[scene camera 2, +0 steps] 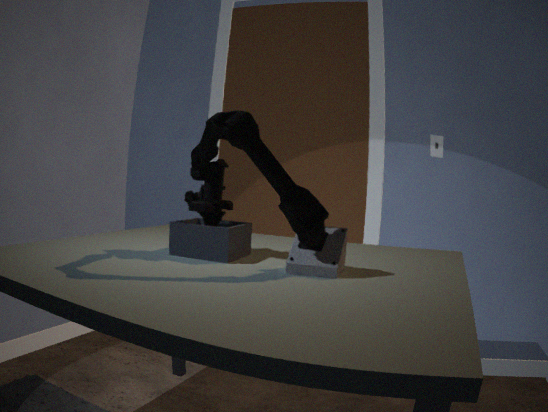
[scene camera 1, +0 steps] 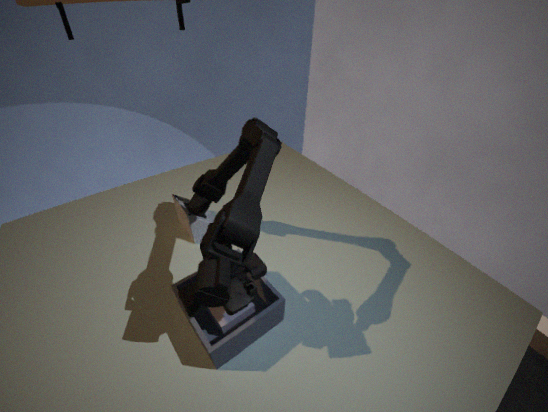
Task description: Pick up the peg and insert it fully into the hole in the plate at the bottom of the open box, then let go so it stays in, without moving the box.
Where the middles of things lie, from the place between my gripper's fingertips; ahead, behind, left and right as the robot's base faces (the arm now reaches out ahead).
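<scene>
The grey box (scene camera 1: 269,305) has my gripper 10 mm above it at this moment. There is the plate (scene camera 1: 226,323) as well, and that is 30 mm below my hand.
</scene>
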